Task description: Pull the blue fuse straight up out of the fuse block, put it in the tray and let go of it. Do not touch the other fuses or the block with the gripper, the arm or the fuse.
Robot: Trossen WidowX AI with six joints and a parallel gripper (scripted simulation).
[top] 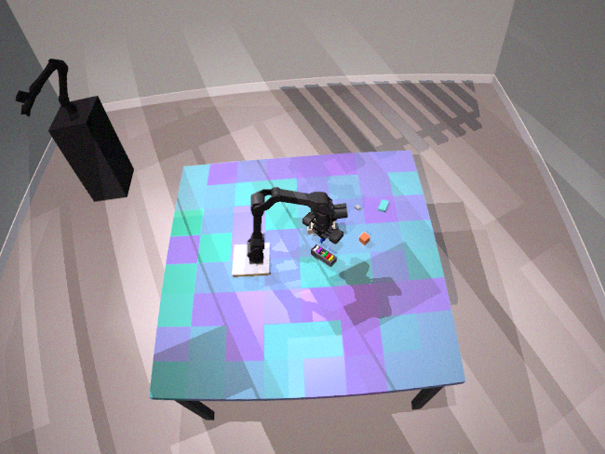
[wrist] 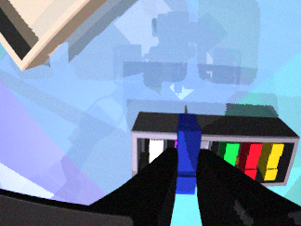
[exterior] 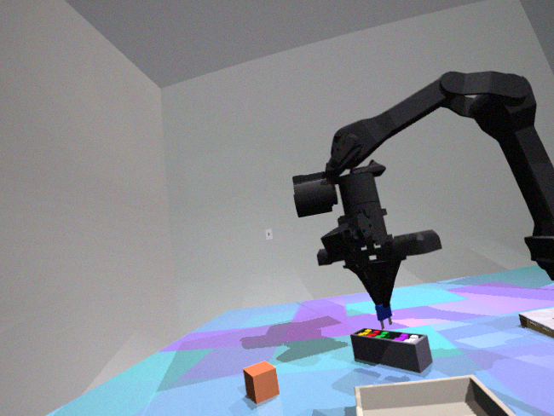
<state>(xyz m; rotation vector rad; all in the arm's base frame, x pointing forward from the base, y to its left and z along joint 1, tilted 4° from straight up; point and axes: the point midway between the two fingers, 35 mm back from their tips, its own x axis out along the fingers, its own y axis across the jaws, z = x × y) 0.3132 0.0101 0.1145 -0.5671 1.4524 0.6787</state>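
Now: the beige tray 14 cm to the left of my gripper tip and 9 cm below it. The rest, counted from my gripper tip: blue fuse (1 cm below); then teal block (32 cm ahead, 22 cm to the left, 9 cm below); then orange cube (19 cm ahead, 8 cm below, 3 cm to the left).
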